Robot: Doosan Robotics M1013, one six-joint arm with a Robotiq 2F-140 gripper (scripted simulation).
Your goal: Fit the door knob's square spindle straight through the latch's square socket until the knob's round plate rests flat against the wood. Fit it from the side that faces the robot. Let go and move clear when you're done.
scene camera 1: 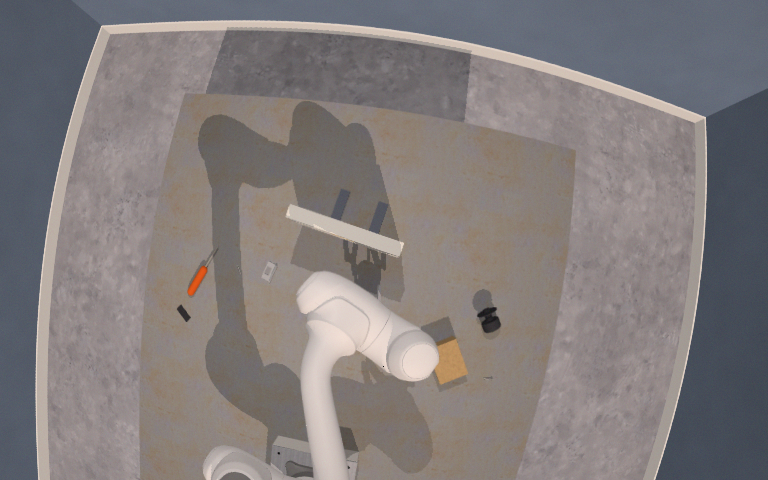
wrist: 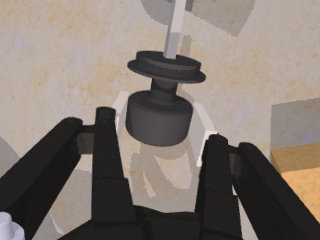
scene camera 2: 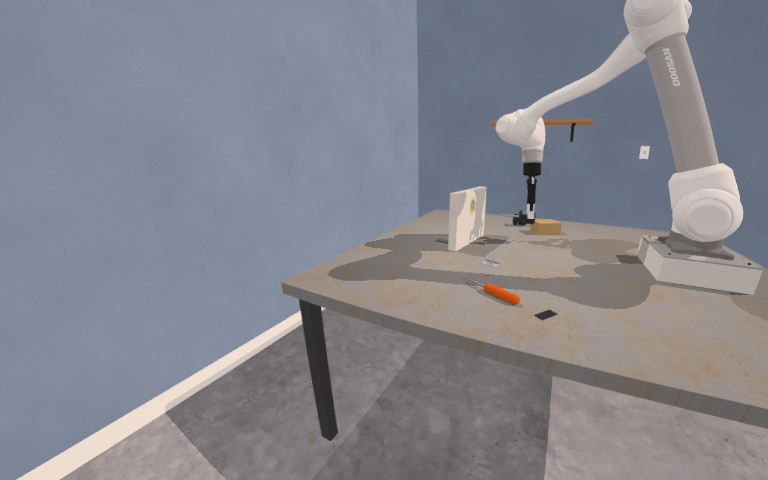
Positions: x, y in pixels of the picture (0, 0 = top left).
Scene:
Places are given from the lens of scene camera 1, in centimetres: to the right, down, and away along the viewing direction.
tan block (scene camera 1: 451, 365): 20, 37, 124

